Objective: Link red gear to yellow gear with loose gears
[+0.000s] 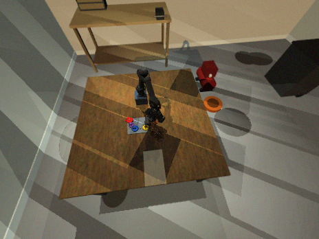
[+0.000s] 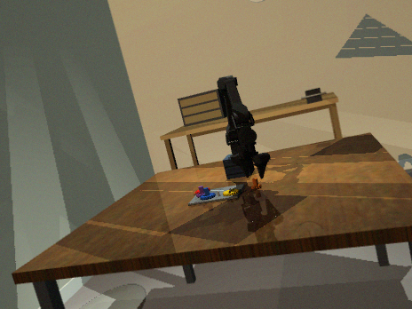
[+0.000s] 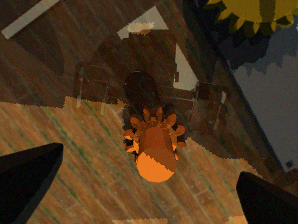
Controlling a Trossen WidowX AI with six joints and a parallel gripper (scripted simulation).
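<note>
Now: the orange gear 30 mm below my gripper tip. Also, from my gripper tip: purple gear 230 mm to the right, 20 mm below; then yellow gear 50 mm ahead, 100 mm to the right, 30 mm below; then blue gear 40 mm ahead, 200 mm to the right, 20 mm below.
</note>
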